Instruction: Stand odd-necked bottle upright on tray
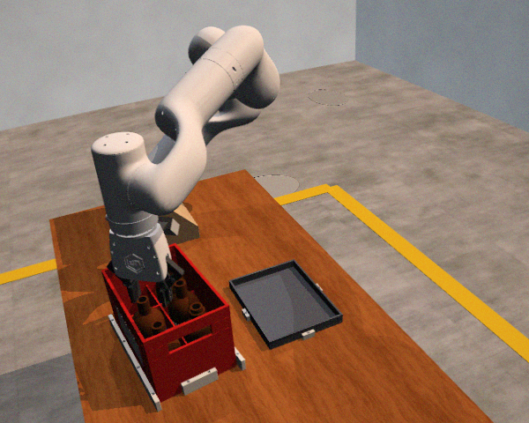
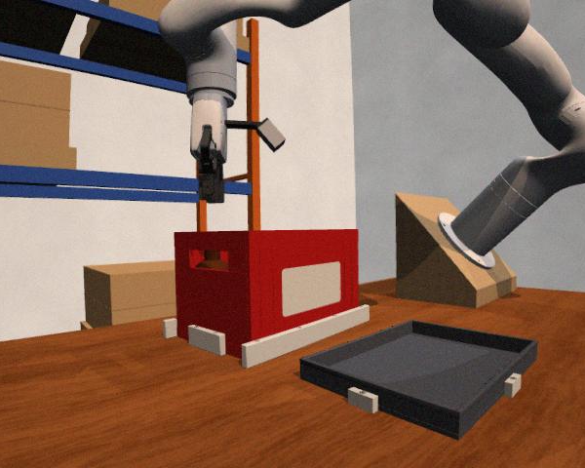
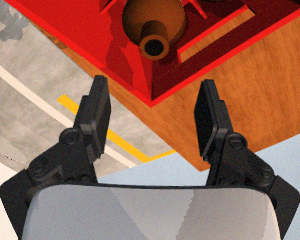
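Now: hand 150 mm above the brown bottle. The rest, counted from my hand: red crate: 160 mm below, 90 mm behind, 50 mm to the left; then dark grey tray: 330 mm to the left, 230 mm below, 60 mm behind.
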